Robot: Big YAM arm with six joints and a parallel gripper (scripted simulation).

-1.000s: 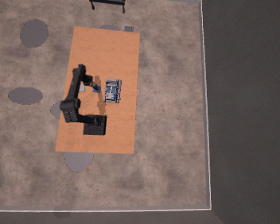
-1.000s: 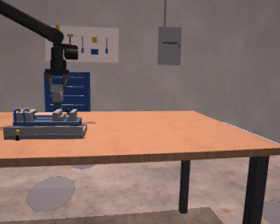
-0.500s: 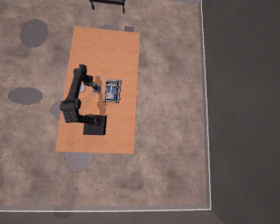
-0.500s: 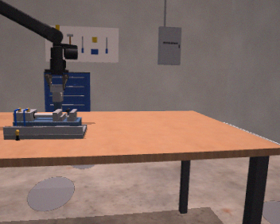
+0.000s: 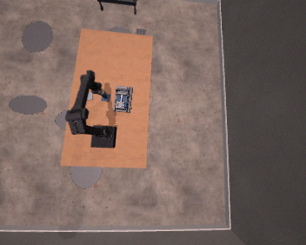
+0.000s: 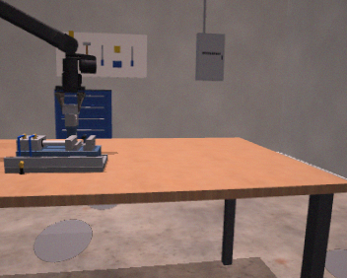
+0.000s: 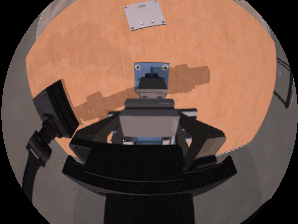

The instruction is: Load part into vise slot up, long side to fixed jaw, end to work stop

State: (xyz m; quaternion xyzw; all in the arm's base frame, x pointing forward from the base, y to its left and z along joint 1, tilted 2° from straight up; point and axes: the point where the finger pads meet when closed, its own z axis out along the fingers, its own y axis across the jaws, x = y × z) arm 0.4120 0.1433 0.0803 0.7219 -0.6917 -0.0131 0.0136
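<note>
The grey part lies 1 cm to the left of my hand. From my hand the other things lie so: vise (20 cm to the right, 14 cm below, 2 cm ahead).
</note>
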